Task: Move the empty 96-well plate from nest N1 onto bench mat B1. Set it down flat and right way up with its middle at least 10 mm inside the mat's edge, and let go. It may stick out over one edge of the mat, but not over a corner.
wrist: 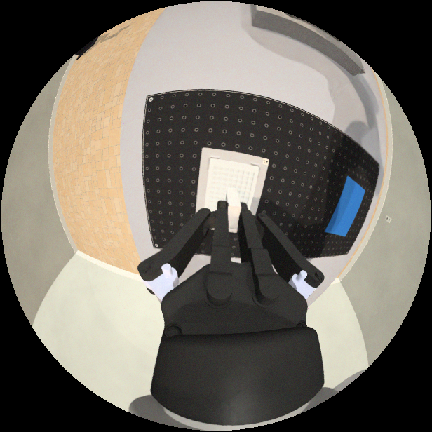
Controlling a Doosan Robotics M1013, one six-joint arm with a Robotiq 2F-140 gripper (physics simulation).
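The white 96-well plate lies in nest N1, a pale frame in the middle of the wrist view. Its rows of wells face up; its near part is hidden behind the fingers. My gripper is shut, its two pale finger pads together with nothing between them. The pads show in front of the near half of the plate; their height above it cannot be told. The blue bench mat B1 lies flat to the right of the nest.
The nest and mat are on a black board with a grid of holes, which lies on a light grey table top. A darker grey raised block stands at the upper right. A tan tiled surface runs along the left. Shadow falls across the board's right part.
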